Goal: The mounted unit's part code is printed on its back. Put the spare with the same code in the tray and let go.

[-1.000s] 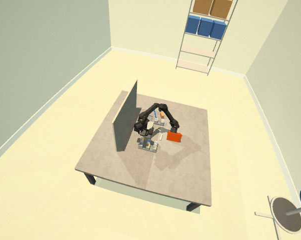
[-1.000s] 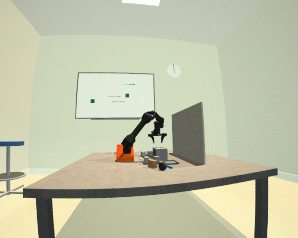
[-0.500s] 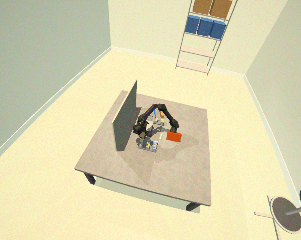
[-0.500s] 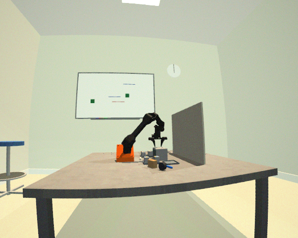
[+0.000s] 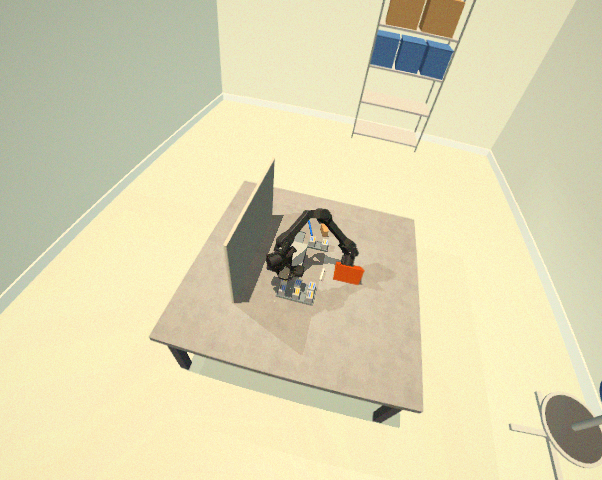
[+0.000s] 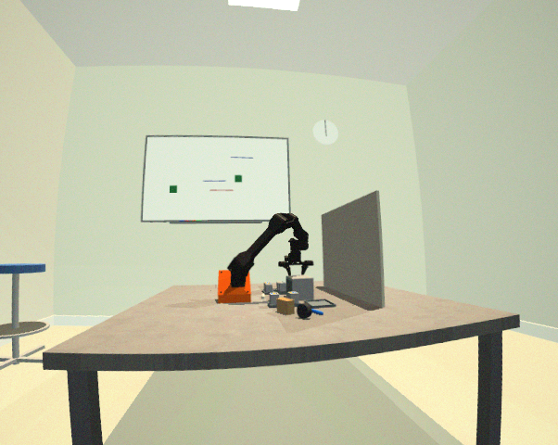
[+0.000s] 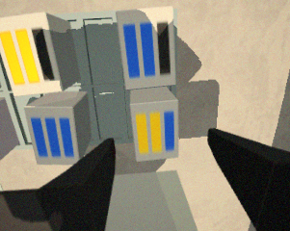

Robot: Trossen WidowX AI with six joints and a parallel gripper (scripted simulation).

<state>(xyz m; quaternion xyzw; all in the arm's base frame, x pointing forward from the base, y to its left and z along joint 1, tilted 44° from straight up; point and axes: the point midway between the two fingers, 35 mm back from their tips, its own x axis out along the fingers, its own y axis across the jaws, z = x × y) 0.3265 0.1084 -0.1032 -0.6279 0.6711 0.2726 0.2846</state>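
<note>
My gripper tip is now 360 mm to the left of the flat grey tray, 70 mm above it and 10 mm past it. Round my gripper tip: blue pen 470 mm to the right, 80 mm behind, 60 mm below; then upright grey panel 210 mm ahead, 180 mm to the right, 160 mm above; then white mounted unit 150 mm to the right, 30 mm behind, 20 mm below.
</note>
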